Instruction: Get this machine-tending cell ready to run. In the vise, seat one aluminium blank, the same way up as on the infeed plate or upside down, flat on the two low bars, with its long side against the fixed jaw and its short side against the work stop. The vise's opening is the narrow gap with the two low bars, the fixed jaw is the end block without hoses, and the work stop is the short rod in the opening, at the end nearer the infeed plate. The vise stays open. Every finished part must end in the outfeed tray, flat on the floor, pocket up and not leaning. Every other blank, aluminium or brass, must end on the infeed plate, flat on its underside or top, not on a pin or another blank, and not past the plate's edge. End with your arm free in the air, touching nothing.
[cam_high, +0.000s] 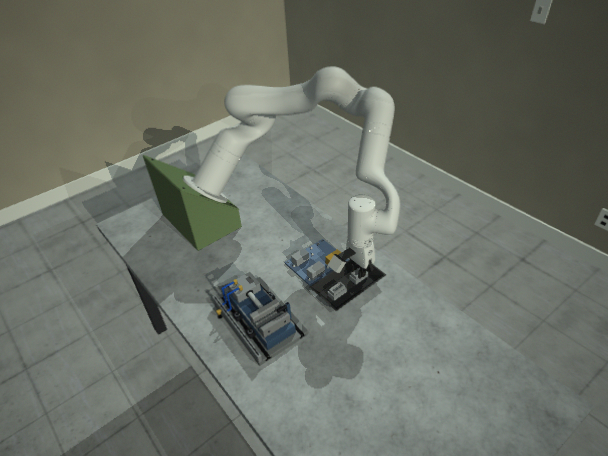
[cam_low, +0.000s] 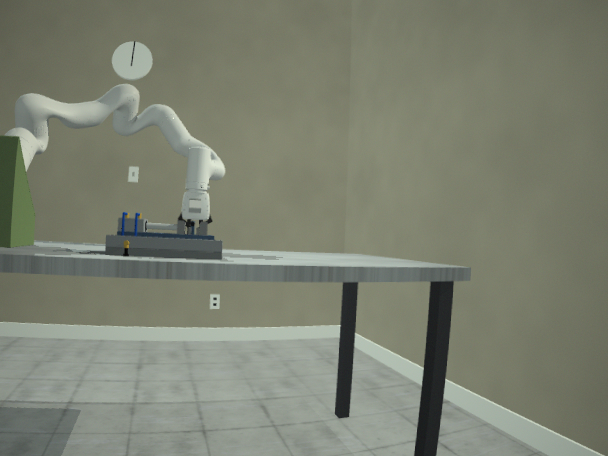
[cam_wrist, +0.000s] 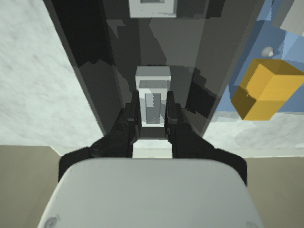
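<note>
Now: the aluminium blank 21 cm behind my hand, 10 cm to the right of it and 3 cm below it. The rest, counted from my hand: moving jaw: 6 cm behind, 37 cm to the right, 2 cm above; then fixed jaw: 37 cm to the right, 2 cm above; then brass blank: 12 cm behind, 1 cm to the right, 3 cm below.
</note>
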